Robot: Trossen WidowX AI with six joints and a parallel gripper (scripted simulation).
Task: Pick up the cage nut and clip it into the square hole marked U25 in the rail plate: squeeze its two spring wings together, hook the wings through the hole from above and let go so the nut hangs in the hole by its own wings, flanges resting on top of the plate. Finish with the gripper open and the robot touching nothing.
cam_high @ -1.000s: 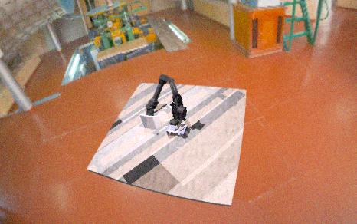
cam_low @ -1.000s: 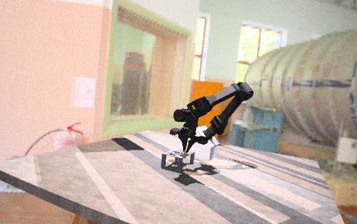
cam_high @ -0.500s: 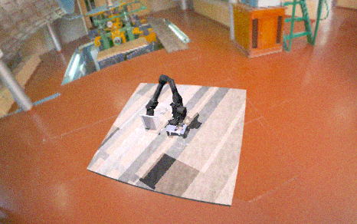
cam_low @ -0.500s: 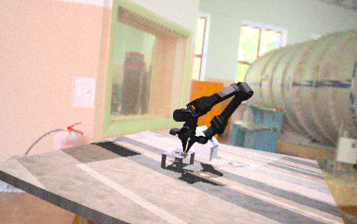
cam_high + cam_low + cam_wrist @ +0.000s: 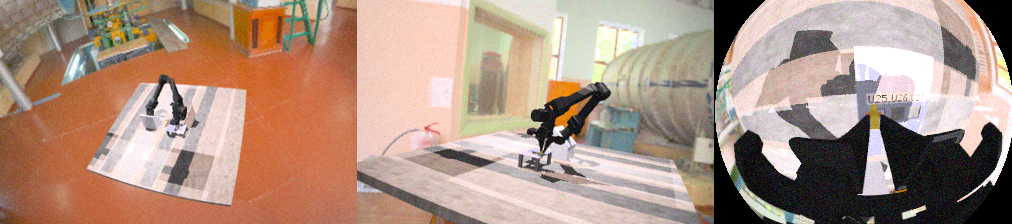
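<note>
Right now the small yellow cage nut is 10 mm below my gripper tip. The rest, counted from my gripper tip: label (20 mm ahead, 30 mm to the right, 10 mm below).
</note>
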